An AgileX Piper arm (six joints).
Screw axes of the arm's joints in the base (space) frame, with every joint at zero. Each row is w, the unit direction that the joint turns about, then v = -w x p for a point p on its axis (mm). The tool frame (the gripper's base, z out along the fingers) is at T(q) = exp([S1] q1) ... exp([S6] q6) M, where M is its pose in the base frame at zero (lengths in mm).
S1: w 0 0 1 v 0 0 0
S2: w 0 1 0 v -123 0 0
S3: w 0 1 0 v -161.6 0 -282.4
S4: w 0.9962 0 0.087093 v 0 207.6 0
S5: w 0 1 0 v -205.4 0 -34.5
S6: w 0.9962 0 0.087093 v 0 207.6 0
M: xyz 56.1 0 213.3 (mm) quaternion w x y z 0.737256 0 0.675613 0
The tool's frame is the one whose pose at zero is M.
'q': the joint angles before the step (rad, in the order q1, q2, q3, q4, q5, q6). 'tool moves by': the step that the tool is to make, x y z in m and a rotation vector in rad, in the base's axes. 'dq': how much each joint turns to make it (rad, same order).
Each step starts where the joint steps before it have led.
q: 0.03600, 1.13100, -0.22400, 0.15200, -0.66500, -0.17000
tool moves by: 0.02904, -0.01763, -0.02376, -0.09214, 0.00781, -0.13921
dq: -0.03798, 0.25801, -0.03702, 0.11502, -0.23500, -0.12401
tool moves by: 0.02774, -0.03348, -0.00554, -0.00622, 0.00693, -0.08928
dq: -0.15602, 0.13398, -0.10400, -0.08602, -0.01697, 0.04001
